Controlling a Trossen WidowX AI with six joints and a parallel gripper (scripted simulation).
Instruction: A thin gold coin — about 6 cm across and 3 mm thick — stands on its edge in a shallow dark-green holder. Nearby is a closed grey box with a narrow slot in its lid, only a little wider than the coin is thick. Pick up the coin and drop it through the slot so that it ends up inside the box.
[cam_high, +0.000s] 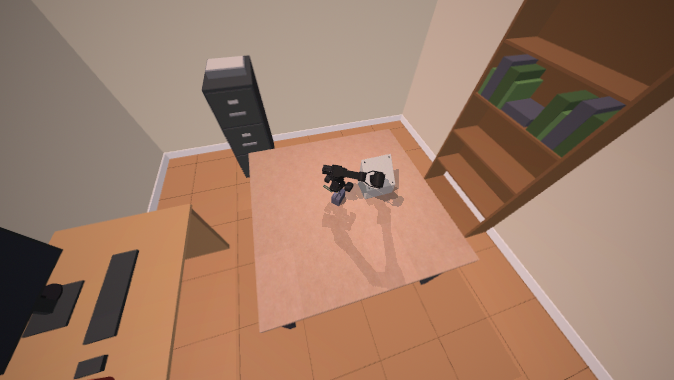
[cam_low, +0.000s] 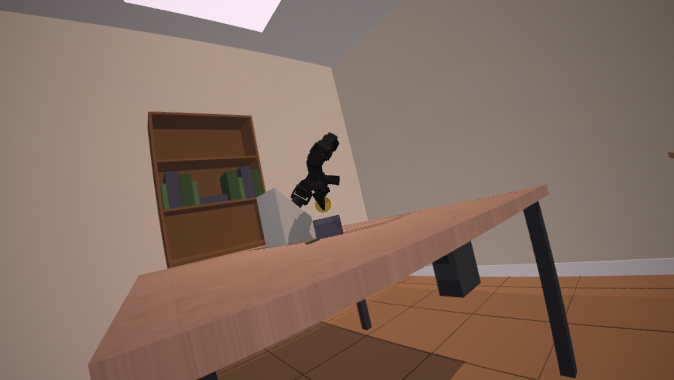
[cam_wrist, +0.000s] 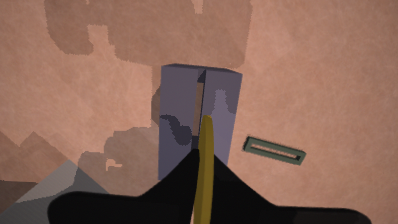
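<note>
Now: gripper tip 2 cm below the gold coin.
</note>
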